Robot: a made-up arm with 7 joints.
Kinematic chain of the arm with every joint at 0, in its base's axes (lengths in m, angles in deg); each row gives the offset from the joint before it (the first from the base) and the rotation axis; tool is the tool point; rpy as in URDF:
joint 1: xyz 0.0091 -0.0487 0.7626 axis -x
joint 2: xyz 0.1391 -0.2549 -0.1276 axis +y
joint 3: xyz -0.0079 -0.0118 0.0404 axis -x
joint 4: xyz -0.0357 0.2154 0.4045 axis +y
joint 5: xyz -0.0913 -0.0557 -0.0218 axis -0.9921 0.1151 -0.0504
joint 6: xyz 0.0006 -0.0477 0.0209 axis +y
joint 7: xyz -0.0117 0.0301 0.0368 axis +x
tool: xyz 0.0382 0.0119 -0.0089 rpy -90 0 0
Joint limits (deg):
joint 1: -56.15..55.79
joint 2: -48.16..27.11
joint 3: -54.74..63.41
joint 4: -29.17..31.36
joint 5: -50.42..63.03
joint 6: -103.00..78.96
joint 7: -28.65..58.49
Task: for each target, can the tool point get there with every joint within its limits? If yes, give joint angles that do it. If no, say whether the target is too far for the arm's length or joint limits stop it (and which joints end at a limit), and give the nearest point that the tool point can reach.
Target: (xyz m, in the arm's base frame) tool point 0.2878 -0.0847 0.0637
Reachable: no: joint limits stop it (at a limit: joint 1, joint 2, joint 3, joint 4, joint 5, joint 7) | nearest point 0.0307 -0.0583 0.4556 | short by 0.469 m
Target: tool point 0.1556 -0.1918 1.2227
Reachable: yes | joints 17.10 14.05 -25.13 -2.99 38.65 -24.54 23.46
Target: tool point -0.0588 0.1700 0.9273
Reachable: yes | joints 39.06 -9.94 22.88 21.65 0.74 -67.27 37.38
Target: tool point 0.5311 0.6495 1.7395
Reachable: no: too far | nearest point 0.2919 0.1252 1.2788 | short by 0.738 m
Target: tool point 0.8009 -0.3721 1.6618
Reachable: no: too far | nearest point 0.2816 -0.2684 1.3736 | short by 0.603 m
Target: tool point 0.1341 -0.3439 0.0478
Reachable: no: joint limits stop it (at a limit: joint 1, joint 2, joint 3, joint 4, joint 5, joint 7) | nearest point -0.1937 -0.3457 0.3371 | short by 0.437 m
